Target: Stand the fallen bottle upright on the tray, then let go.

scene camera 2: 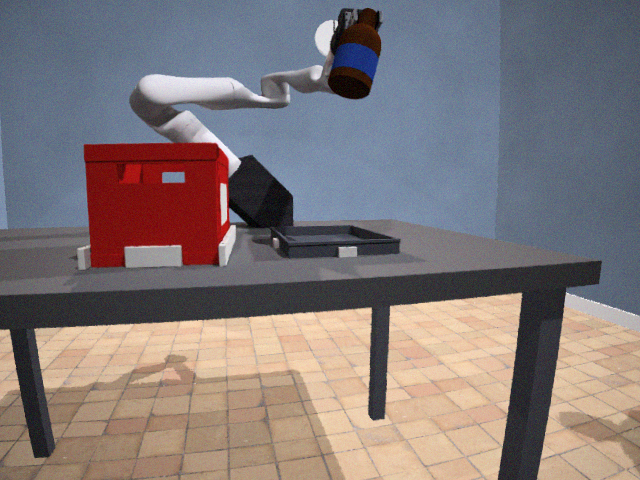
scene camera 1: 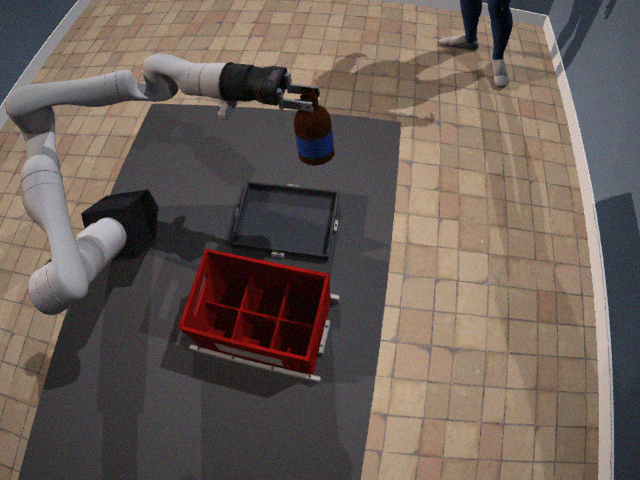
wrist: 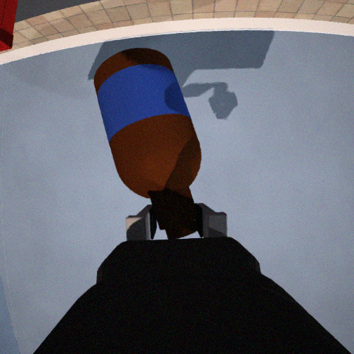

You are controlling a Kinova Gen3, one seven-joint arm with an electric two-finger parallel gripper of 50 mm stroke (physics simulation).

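Seen in the pictures: gripper, between the fingertips: (scene camera 2: pixel 368 15) (scene camera 1: pixel 315 99); arm's base, origin of its link: (scene camera 2: pixel 229 172) (scene camera 1: pixel 109 235).
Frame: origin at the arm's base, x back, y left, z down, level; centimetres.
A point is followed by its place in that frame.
Note:
A brown bottle (scene camera 1: pixel 314 135) {x -50.4, y 10.0, z -20.3 cm} (scene camera 2: pixel 355 59) {x -53.7, y 10.9, z -16.2 cm} (wrist: pixel 152 135) with a blue label hangs in the air, neck up and base down, tilted a little in scene camera 2. My gripper (scene camera 1: pixel 308 98) {x -50.8, y 15.0, z -25.4 cm} (wrist: pixel 175 215) is shut on its neck; in scene camera 2 the fingers are partly hidden behind the bottle. The arm reaches out nearly level, and bottle and gripper are high above the table. The dark tray (scene camera 1: pixel 331 227) {x -53.3, y 8.0, z 13.0 cm} (scene camera 2: pixel 315 250) {x -53.1, y 4.2, z 14.4 cm} lies flat on the table, lower than the bottle and nearer the red crate. The tray does not show in the wrist view.
A red crate (scene camera 1: pixel 258 262) {x -38.0, y -8.2, z -1.9 cm} (scene camera 2: pixel 155 211) {x -50.7, y -19.6, z 7.6 cm} (wrist: pixel 6 25) with several compartments stands beside the tray, with white strips (scene camera 1: pixel 253 363) (scene camera 2: pixel 153 256) at its foot. The black arm base (scene camera 1: pixel 139 219) {x -5.9, y 6.0, z 3.1 cm} (scene camera 2: pixel 261 191) {x -5.7, y 7.7, z 5.3 cm} is at the table's side. A person's legs (scene camera 1: pixel 498 31) show beyond the table.

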